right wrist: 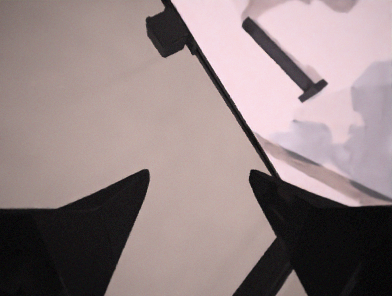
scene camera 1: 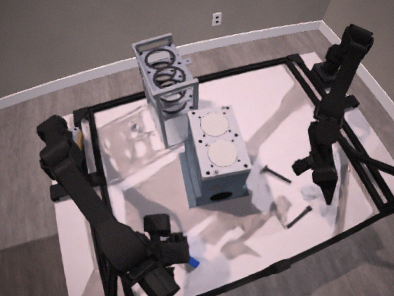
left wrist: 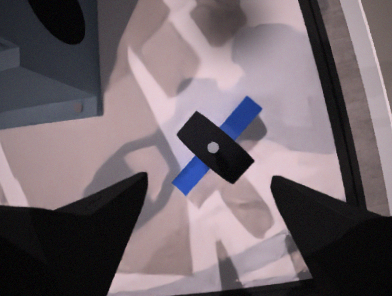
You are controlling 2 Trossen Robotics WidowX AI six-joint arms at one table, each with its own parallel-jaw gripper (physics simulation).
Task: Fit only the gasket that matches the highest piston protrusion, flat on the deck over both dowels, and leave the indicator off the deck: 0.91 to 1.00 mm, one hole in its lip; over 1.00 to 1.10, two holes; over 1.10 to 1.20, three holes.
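Places are measured from the left arm's base along level axes (x ahead, y left, z up), in metres.
Where they show: left gripper, fingertip midpoint: [left wrist: 210, 180]; right gripper, fingertip midpoint: [right wrist: 200, 174] [scene camera 1: 328, 201]; right arm's base, origin of the base link: [scene camera 1: 329, 69].
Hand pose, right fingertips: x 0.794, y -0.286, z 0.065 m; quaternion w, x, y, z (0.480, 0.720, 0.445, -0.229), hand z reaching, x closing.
Observation:
Things, the pixels of their top centre, and the offset from my right fingertips. "*": a spot on its surface instead.
- engine block, middle of its top: [scene camera 1: 218, 136] dx -0.298, dy +0.164, dz +0.103 m
- small dowel, surface spot: [scene camera 1: 216, 172] * dx -0.314, dy +0.072, dz +0.100 m
- grey rack, surface spot: [scene camera 1: 177, 132] * dx -0.406, dy +0.331, dz -0.137 m
- blue bar with a black block, middle of its top: [left wrist: 213, 147] dx -0.415, dy -0.084, dz -0.038 m
The engine block [scene camera 1: 212, 190] [left wrist: 50, 90] stands mid-table; its pale deck [scene camera 1: 230, 169] shows two round piston tops [scene camera 1: 214, 124] [scene camera 1: 222, 152] and no gasket. One small dowel [scene camera 1: 216, 172] shows near the deck's front edge. Several dark ring gaskets [scene camera 1: 174, 59] sit in the grey rack [scene camera 1: 177, 132] behind; their lip holes are too small to count. The indicator, a blue bar with a black block [left wrist: 220, 150], lies on the table, off the deck. My left gripper [left wrist: 210, 180] is open and empty above it. My right gripper [scene camera 1: 328, 195] [right wrist: 200, 174] is open and empty near the right side.
Two dark bolts lie right of the block: one bolt [scene camera 1: 277, 174] nearer it, another bolt [scene camera 1: 299, 217] [right wrist: 280, 55] nearer the front. A black frame bar [scene camera 1: 235, 279] runs along the table's front. A tan box [scene camera 1: 80, 140] shows partly behind the left arm.

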